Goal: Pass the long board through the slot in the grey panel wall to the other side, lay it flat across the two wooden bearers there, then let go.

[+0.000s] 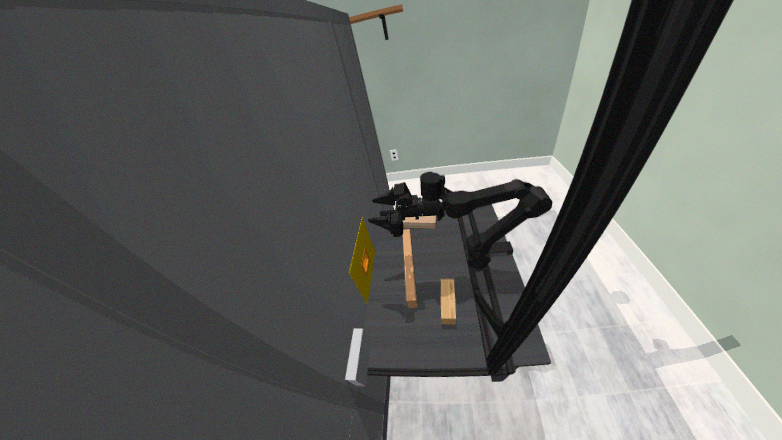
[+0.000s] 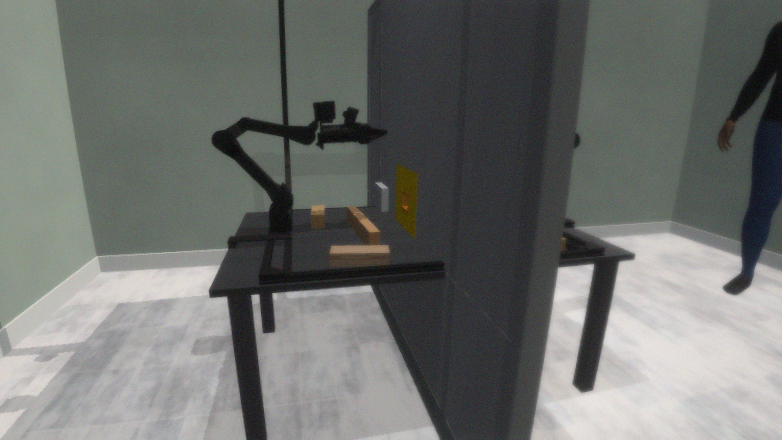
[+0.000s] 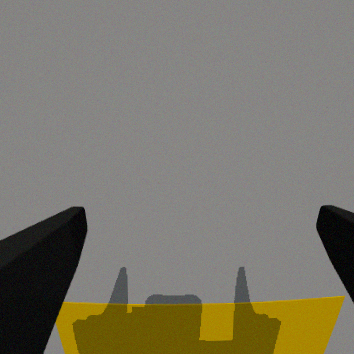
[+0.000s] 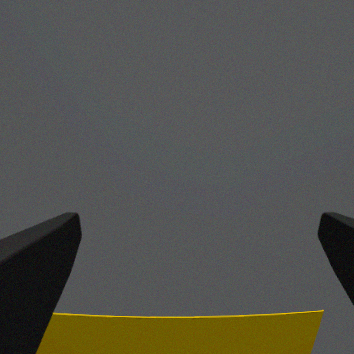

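A long wooden board lies on the table along the grey panel wall. The slot is in the wall's yellow plate. My right gripper is open and empty, above table level, pointing at the wall. My left gripper is open and empty, facing the wall above the yellow plate's top edge. The two bearers cannot be made out beyond the wall; a small wooden part shows there.
Two shorter wooden blocks, one near the right arm's base and one near the table's edge, lie on the right arm's side. A white block is on the wall. Black frame bars edge the table.
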